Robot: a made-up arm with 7 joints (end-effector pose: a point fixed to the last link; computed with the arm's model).
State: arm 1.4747 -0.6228 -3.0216 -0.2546 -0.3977 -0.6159 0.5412
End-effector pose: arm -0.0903 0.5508 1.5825 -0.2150 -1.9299 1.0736
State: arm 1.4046 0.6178 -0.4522 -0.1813 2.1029 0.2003 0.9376
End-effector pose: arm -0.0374 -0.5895 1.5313 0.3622 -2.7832 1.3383
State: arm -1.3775 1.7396 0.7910 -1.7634 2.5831 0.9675 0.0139
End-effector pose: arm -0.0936 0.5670 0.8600 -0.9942 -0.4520 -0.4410
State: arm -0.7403 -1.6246 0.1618 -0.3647 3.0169 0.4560 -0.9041
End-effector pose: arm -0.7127 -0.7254 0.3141 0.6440 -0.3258 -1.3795
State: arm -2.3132 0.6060 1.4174 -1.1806 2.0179 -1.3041 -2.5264
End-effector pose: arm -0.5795 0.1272 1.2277 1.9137 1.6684 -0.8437
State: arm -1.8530 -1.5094 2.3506 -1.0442 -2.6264 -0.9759 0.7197
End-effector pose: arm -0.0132 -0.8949 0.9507 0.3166 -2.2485 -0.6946
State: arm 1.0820 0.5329 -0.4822 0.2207 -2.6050 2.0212 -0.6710
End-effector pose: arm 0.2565 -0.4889 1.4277 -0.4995 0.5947 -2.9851
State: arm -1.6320 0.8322 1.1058 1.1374 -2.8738 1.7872 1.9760
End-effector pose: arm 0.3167 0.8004 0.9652 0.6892 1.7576 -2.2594
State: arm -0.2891 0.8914 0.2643 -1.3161 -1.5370 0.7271 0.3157
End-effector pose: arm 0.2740 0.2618 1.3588 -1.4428 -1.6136 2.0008
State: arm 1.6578 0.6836 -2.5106 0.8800 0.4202 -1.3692 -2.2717
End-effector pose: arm 0.1053 -0.3936 1.4730 -0.1922 2.0857 -1.1739
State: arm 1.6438 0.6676 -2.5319 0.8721 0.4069 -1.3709 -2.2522
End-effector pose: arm 0.1050 -0.3783 1.4816 -0.2134 2.0756 -1.1479
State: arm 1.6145 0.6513 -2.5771 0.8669 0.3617 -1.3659 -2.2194
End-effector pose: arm 0.1059 -0.3587 1.4920 -0.2888 2.0556 -1.0726
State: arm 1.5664 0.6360 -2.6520 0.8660 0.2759 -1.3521 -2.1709
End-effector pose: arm 0.1073 -0.3353 1.5039 -0.4370 2.0171 -0.9400
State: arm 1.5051 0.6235 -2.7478 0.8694 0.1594 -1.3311 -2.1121
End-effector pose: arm 0.1073 -0.3117 1.5153 -0.6436 1.9523 -0.7743
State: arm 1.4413 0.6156 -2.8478 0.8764 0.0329 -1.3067 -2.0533
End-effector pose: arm 0.1054 -0.2921 1.5244 -0.8705 1.8606 -0.6123
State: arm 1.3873 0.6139 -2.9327 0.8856 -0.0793 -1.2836 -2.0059
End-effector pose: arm 0.1027 -0.2800 1.5297 -1.0687 1.7592 -0.4843
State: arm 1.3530 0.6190 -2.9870 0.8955 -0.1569 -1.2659 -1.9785
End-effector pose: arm 0.1014 -0.2767 1.5308 -1.1993 1.6782 -0.4048
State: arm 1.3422 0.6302 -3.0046 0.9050 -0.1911 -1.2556 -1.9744
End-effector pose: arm 0.1033 -0.2813 1.5281 -1.2494 1.6408 -0.3731
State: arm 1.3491 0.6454 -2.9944 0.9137 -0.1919 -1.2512 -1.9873
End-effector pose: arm 0.1078 -0.2913 1.5228 -1.2401 1.6425 -0.3743
